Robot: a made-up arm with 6 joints.
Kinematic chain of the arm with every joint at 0, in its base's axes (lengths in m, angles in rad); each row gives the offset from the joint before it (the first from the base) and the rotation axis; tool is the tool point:
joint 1: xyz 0 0 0.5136 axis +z
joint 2: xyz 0 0 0 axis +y
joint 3: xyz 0 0 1.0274 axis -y
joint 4: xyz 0 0 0 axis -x
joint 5: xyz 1.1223 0 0 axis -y
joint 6: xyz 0 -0.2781 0 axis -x
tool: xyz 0 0 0
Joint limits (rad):
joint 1: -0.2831..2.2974
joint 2: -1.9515..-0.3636
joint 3: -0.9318..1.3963
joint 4: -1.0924..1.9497
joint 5: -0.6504..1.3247
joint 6: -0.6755..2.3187
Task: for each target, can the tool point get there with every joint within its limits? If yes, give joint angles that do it. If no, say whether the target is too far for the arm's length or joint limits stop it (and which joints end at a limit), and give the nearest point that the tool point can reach.
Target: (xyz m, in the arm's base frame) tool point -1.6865 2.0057 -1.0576
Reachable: no: too far | nearest point -1.8911 0.6573 -0.3508 | short by 1.536 m
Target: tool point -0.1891 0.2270 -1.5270
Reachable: no: joint limits stop it (at a limit: joint 1, joint 2, joint 3) | nearest point -1.9090 0.5823 -0.3690 | short by 2.104 m
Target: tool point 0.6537 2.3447 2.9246
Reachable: no: too far | nearest point 0.1808 0.6485 2.0236 | short by 1.978 m
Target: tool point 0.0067 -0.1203 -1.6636
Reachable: no: joint limits stop it (at a limit: joint 2, joint 3) | nearest point 0.1110 -1.9923 -0.3702 | short by 2.278 m
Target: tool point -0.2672 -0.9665 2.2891
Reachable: yes | joints 1.2816 -0.9032 0.5954 1.5005 0.8782 -0.3723
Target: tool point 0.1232 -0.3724 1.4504
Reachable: yes | joints 1.1342 -1.4845 -0.5675 -0.2546 -0.4172 0.7918
